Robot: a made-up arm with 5 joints. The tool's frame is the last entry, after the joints. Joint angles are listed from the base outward. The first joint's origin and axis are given. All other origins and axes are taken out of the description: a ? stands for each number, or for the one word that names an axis. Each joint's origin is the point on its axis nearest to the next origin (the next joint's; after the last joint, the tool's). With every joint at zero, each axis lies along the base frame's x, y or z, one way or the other. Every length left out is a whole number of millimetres.
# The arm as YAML. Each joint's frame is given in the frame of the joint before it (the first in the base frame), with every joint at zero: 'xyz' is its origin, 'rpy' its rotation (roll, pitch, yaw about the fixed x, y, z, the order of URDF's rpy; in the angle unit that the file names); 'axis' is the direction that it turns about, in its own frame. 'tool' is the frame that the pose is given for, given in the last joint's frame.
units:
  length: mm
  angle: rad
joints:
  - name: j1
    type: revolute
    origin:
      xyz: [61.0, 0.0, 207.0]
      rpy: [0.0, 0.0, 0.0]
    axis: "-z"
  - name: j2
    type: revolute
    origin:
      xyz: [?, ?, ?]
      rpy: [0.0, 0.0, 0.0]
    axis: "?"
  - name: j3
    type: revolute
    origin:
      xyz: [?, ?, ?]
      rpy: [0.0, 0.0, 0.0]
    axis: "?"
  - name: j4
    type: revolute
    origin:
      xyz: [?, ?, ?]
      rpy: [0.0, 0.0, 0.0]
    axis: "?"
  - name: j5
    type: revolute
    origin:
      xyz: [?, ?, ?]
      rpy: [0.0, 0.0, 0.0]
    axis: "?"
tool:
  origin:
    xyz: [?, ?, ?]
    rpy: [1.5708, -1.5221, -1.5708]
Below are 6 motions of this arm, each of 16 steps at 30 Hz.
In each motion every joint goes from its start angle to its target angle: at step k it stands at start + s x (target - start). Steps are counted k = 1, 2, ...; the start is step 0. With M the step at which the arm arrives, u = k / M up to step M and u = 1 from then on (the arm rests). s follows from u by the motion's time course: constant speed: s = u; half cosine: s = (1 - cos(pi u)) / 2; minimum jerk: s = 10 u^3 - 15 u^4 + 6 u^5.
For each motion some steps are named. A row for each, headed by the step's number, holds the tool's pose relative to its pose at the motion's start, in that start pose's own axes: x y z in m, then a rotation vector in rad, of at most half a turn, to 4 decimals.
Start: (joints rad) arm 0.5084 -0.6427 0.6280 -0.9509 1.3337
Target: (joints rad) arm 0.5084 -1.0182 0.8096 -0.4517 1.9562
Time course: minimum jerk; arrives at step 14
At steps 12, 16:
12: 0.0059 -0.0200 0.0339 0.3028 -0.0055 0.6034
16: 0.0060 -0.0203 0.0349 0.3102 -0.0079 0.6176

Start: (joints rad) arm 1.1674 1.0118 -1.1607 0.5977 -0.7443
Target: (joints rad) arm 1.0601 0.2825 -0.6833 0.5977 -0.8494
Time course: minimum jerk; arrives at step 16
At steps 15, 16:
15: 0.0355 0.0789 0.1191 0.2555 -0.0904 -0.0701
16: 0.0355 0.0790 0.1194 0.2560 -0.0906 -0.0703

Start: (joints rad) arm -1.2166 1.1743 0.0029 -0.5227 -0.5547
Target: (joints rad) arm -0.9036 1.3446 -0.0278 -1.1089 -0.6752
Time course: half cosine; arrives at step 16
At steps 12, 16:
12: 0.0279 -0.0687 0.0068 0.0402 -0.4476 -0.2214
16: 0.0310 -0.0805 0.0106 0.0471 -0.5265 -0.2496

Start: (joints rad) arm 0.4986 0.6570 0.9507 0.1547 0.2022
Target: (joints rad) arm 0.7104 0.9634 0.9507 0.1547 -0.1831
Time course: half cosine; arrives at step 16
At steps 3, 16:
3: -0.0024 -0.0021 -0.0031 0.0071 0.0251 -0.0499
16: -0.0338 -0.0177 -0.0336 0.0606 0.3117 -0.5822

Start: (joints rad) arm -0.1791 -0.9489 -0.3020 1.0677 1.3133
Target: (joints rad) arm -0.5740 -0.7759 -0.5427 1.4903 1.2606
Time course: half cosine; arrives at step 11
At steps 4, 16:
4: 0.0036 0.0022 -0.0045 0.1339 -0.0769 -0.0305
16: 0.0151 0.0093 -0.0109 0.4607 -0.2609 -0.0537

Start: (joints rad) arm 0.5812 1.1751 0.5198 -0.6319 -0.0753
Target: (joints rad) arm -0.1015 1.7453 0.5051 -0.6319 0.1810
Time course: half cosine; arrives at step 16
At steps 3, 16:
3: -0.0113 0.0096 -0.0030 0.0213 0.0495 0.0725
16: -0.1435 0.0412 0.0044 0.1626 0.5422 0.9225

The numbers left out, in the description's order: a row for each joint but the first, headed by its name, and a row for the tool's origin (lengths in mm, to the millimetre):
j2: xyz 37.0 -7.0 0.0, axis +y
j3: xyz 35.0 0.0 142.0, axis +y
j4: xyz 130.0 0.0 5.0, axis +y
j5: xyz 54.0 0.0 0.0, axis -x
tool: xyz 0.0 0.0 0.0

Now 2 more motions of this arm.
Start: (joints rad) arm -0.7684 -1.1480 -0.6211 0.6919 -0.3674
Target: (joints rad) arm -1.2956 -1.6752 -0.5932 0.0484 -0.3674
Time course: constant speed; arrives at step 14
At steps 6, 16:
6: 0.0513 -0.0143 0.0573 0.2485 -0.4234 -0.2212
16: 0.0894 -0.0848 0.1445 0.4111 -1.0374 -0.5547

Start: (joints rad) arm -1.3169 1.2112 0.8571 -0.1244 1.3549
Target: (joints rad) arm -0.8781 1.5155 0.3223 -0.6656 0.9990
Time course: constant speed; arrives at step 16
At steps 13, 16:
13: -0.0387 -0.0698 -0.0278 -0.5674 -0.2699 -0.6414
16: -0.0531 -0.0811 -0.0327 -0.7013 -0.3259 -0.7879

